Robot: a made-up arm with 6 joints.
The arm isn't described. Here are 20 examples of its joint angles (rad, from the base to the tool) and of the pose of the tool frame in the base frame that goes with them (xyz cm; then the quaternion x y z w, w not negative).
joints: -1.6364 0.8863 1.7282 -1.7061 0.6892 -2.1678
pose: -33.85 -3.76 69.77 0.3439 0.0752 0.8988 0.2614
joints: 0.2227 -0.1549 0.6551 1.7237 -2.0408 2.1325
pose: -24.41 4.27 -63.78 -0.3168 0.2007 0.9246 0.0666
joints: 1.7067 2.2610 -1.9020 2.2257 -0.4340 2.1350
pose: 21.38 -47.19 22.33 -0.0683 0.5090 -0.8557 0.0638
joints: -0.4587 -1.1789 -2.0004 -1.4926 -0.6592 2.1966
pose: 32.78 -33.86 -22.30 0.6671 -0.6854 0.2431 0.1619
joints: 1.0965 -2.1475 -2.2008 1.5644 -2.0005 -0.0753
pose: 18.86 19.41 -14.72 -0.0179 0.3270 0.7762 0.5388
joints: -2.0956 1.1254 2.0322 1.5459 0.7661 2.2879
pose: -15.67 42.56 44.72 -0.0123 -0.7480 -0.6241 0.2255
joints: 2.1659 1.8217 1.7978 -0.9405 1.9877 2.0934
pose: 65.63 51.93 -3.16 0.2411 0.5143 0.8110 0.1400
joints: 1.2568 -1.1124 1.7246 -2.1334 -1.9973 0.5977
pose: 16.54 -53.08 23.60 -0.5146 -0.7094 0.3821 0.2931
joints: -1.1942 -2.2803 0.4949 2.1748 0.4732 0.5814
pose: -105.58 -42.12 4.12 -0.5167 -0.7752 0.1456 0.3330
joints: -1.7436 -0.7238 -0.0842 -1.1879 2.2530 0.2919
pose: -85.88 -15.68 0.28 -0.3195 -0.4244 -0.8039 0.2674
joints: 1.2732 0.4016 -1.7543 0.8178 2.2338 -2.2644
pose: 34.83 -64.12 30.12 0.2320 0.3143 0.3034 0.8691
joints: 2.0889 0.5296 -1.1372 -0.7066 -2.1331 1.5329
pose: 59.18 -83.18 57.45 -0.2298 0.3939 -0.0052 0.8899
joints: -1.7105 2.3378 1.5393 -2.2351 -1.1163 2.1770
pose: -39.67 8.85 65.77 -0.3343 0.3875 -0.7409 0.4348
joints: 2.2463 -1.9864 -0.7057 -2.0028 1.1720 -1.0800
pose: 44.10 5.14 28.36 0.4745 0.2124 0.5560 0.6485
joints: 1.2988 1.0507 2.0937 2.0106 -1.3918 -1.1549
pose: -2.56 19.43 -36.32 0.5638 0.7614 0.2623 0.1834
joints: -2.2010 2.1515 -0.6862 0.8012 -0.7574 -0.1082
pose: -40.76 -18.27 125.26 -0.7442 0.0162 -0.4569 0.4870
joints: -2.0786 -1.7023 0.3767 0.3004 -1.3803 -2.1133
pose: -82.36 -13.15 43.08 -0.3014 0.2542 0.8987 0.1918
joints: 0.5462 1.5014 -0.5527 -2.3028 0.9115 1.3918
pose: -26.15 -32.44 -11.32 0.0866 0.2253 -0.7768 0.5817
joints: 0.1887 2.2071 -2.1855 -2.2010 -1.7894 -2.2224
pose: -13.71 -7.73 5.44 -0.5260 0.1851 0.1663 0.8132
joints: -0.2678 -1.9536 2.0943 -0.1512 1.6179 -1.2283
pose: 16.67 -38.41 -29.75 -0.0669 -0.3817 -0.8726 0.2974
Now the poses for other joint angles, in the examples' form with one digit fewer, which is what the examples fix.
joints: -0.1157 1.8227 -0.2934 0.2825 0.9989 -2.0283
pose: -47.0 -18.4 -49.2 -0.851 0.253 -0.285 0.362
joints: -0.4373 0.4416 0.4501 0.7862 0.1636 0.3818
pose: -97.4 -44.2 -66.9 0.515 0.213 -0.342 0.756
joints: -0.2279 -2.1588 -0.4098 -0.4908 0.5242 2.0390
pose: -3.8 40.9 -72.0 0.298 0.630 0.712 0.083
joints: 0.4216 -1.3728 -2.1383 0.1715 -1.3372 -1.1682
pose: 35.0 -7.7 10.6 0.448 -0.348 0.084 0.819
